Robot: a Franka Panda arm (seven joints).
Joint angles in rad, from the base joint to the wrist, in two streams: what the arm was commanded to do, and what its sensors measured. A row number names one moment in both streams.
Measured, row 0:
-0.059 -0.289 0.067 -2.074 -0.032 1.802 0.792
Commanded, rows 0 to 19:
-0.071 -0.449 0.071 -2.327 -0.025 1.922 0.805
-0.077 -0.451 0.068 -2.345 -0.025 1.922 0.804
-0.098 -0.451 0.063 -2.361 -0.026 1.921 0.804
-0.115 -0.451 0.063 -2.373 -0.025 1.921 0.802
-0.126 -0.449 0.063 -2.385 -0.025 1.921 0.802
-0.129 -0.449 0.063 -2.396 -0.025 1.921 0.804
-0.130 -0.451 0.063 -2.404 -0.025 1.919 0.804
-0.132 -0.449 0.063 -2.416 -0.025 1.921 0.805
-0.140 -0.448 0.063 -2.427 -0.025 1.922 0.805
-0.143 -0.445 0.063 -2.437 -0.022 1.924 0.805
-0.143 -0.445 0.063 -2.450 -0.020 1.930 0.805
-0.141 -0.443 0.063 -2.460 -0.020 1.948 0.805
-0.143 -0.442 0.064 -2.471 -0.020 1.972 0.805
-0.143 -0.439 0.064 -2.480 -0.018 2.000 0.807
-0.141 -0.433 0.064 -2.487 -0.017 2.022 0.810
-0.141 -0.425 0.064 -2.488 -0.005 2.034 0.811
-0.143 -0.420 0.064 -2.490 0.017 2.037 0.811
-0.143 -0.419 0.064 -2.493 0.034 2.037 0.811
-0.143 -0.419 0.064 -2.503 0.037 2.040 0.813
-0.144 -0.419 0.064 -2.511 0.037 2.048 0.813
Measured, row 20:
-0.135 -0.418 0.057 -2.487 0.013 2.019 0.798
